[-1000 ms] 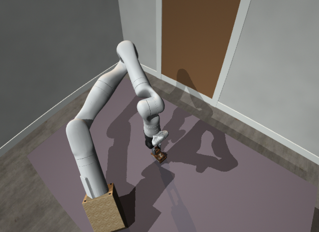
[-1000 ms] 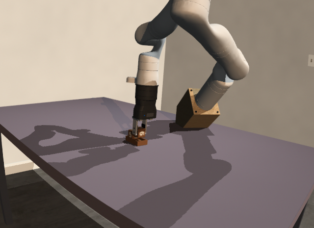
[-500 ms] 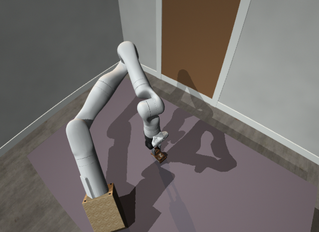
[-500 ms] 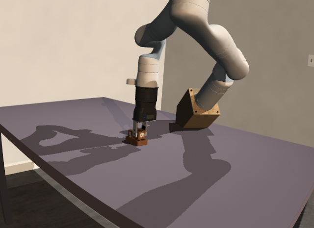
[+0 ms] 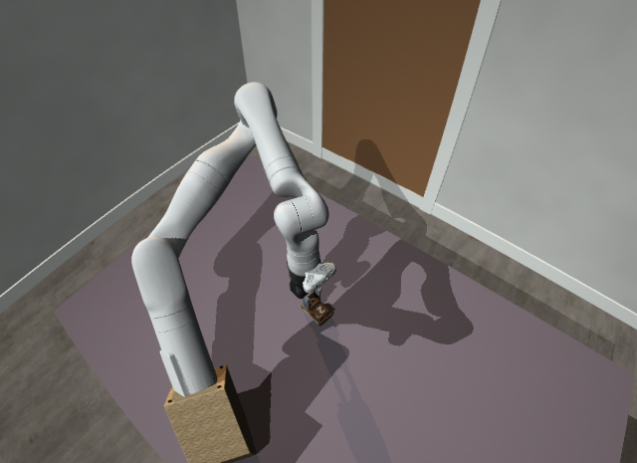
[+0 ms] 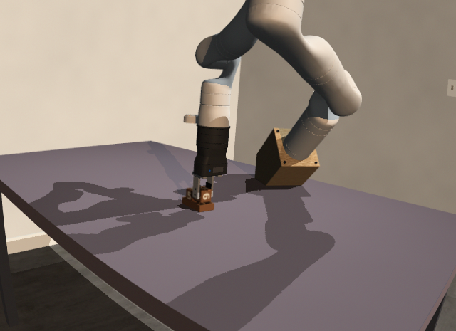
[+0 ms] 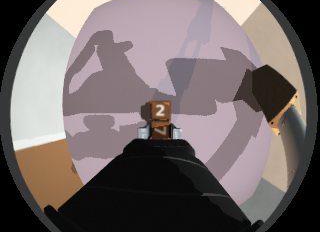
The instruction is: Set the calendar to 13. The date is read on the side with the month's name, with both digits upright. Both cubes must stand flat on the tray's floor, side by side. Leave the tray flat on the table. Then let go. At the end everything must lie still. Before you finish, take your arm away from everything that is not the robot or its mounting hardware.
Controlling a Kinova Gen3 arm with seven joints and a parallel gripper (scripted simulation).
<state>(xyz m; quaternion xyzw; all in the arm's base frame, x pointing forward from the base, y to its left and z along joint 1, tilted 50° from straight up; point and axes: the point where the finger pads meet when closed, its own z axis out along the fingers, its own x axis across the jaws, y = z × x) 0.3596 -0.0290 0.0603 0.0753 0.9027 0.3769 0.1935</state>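
Right now my hand is 20 mm to the left of the tray and 40 mm above it.
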